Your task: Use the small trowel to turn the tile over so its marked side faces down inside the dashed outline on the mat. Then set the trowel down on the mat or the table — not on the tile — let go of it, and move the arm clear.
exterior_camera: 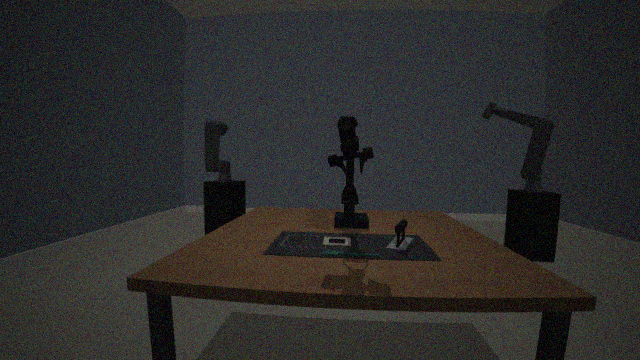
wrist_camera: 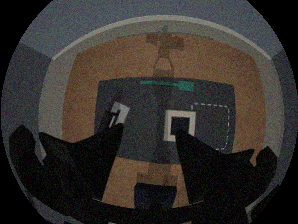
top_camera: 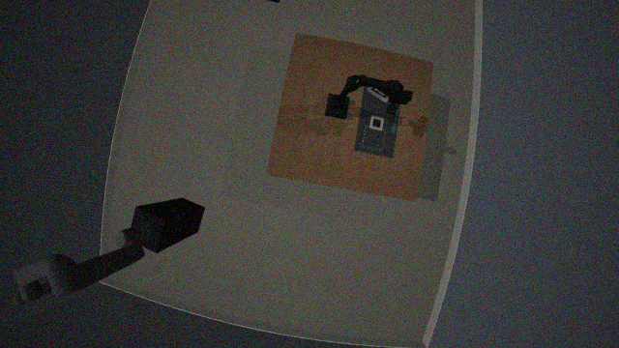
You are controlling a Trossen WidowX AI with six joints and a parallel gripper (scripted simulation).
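The trowel lies 8 cm behind my gripper tip, 20 cm to the left of it and 24 cm below it. The rest, counted from my gripper tip: tile: 7 cm to the right, 28 cm below; dark mat: 1 cm ahead, 1 cm to the right, 30 cm below.
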